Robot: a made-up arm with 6 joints.
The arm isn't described. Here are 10 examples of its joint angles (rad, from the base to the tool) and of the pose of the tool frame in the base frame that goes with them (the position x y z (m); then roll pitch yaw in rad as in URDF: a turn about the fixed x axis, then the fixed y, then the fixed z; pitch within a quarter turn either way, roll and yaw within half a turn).
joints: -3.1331 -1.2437 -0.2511 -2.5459 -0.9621 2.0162
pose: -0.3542 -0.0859 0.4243 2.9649 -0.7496 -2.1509
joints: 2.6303 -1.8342 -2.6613 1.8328 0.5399 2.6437
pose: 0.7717 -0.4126 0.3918 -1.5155 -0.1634 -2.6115
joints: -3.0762 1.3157 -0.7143 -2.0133 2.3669 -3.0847
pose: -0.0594 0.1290 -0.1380 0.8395 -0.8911 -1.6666
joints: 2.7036 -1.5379 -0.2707 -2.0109 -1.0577 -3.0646
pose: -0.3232 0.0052 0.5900 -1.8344 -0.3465 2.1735
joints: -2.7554 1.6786 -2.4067 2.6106 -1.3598 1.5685
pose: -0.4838 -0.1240 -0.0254 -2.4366 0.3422 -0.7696
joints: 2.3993 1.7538 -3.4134 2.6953 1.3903 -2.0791
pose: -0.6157 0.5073 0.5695 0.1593 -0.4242 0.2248
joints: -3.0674 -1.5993 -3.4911 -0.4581 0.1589 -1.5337
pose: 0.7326 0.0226 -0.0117 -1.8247 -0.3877 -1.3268
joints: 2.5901 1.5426 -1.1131 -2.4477 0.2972 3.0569
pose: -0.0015 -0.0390 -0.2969 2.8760 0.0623 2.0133
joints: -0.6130 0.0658 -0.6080 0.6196 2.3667 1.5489
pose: 0.3035 -0.1093 0.1196 1.2285 0.3250 -2.7400
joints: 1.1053 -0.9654 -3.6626 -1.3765 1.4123 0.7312
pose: -0.2610 -0.7396 0.4618 -1.3104 0.6605 -2.0190
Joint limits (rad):
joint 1: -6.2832..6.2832
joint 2: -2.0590..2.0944
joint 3: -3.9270..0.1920
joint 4: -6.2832..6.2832
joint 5: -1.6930..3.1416
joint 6: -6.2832..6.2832
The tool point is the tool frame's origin. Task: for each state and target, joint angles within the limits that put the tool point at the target. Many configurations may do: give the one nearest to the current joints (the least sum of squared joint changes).
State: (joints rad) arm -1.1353 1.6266 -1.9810 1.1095 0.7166 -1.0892
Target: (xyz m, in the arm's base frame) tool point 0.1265 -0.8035 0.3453
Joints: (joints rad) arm -1.4676 0.7372 -1.9545 1.0506 1.0068 -1.0892
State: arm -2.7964 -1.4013 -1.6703 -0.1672 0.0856 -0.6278
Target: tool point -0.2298 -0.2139 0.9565
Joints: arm -2.4681 -1.2310 -0.8405 -0.2924 0.0710 -0.6278
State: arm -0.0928 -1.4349 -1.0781 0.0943 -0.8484 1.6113
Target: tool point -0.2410 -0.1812 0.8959
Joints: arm 0.4621 -1.8482 -1.0162 0.3945 -1.1815 1.6113
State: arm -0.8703 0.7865 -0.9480 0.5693 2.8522 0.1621
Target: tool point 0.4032 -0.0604 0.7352
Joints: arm -0.3432 -0.1780 -1.7048 0.7891 2.9582 0.1621
